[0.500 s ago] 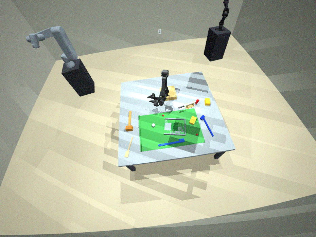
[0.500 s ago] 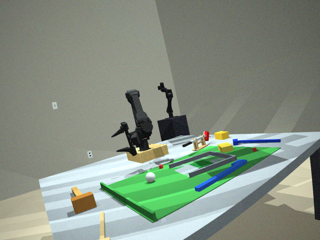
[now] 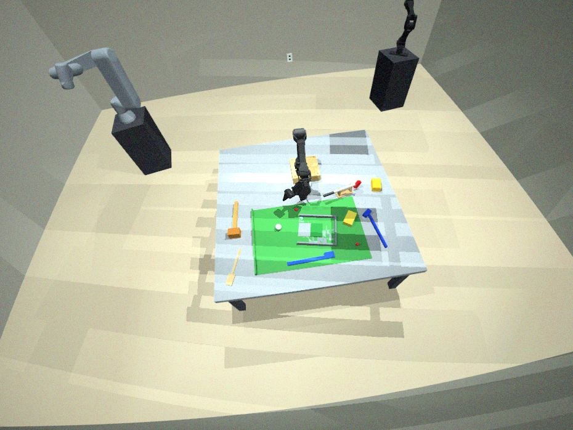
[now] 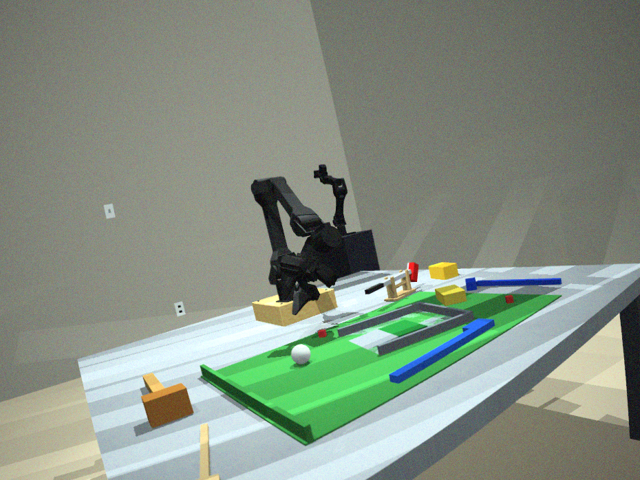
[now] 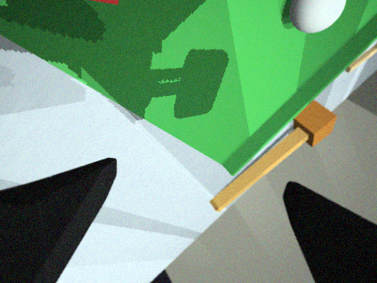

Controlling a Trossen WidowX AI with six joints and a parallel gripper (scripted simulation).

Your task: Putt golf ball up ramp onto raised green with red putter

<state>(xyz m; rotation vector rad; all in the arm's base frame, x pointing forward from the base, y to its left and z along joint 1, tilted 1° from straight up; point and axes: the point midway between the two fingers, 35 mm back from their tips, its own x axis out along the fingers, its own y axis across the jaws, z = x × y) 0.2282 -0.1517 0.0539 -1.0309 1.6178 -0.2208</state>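
Now: the wooden rack 43 cm to the left of my gripper tip, 6 cm below it and 2 cm ahead of it. Round my gripper tip: wooden spatula: 46 cm to the right, 34 cm ahead, 9 cm below; then grey walled frame: 24 cm ahead, 15 cm to the left, 9 cm below; then white golf ball: 15 cm ahead, 10 cm to the right, 7 cm below.
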